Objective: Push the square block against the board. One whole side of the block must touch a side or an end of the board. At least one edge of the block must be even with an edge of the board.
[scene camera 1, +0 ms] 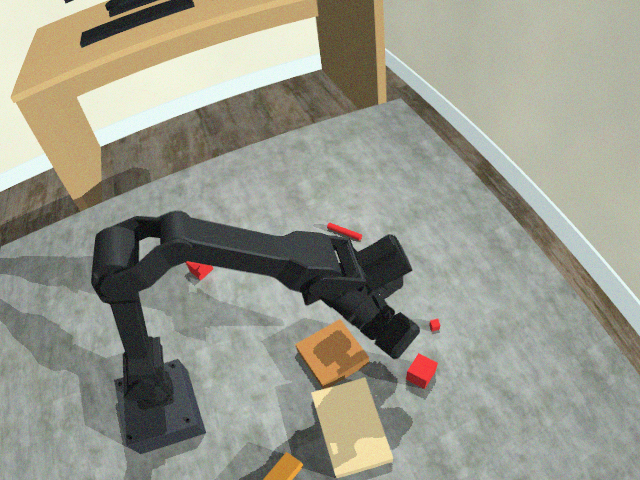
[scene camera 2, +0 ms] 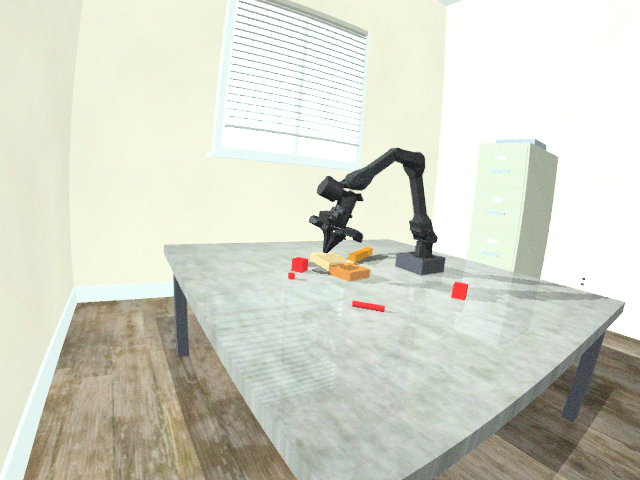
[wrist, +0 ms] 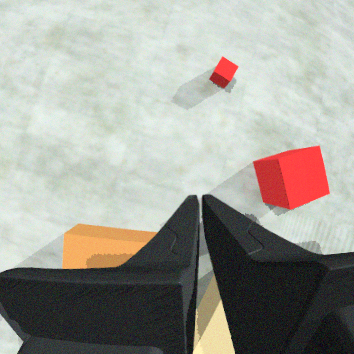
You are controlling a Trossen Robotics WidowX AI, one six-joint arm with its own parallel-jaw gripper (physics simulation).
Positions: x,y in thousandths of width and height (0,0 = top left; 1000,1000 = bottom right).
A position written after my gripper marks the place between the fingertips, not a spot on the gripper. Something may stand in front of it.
My gripper (scene camera 1: 598,682) is shut, holding nothing. Also in view: a square block (scene camera 1: 520,739). A board (scene camera 1: 552,901) rests on the table.
The board is seen too in the wrist view (wrist: 595,914). The square block also shows in the wrist view (wrist: 239,694). My gripper also shows in scene camera 2 (scene camera 2: 507,528) and in the wrist view (wrist: 561,572).
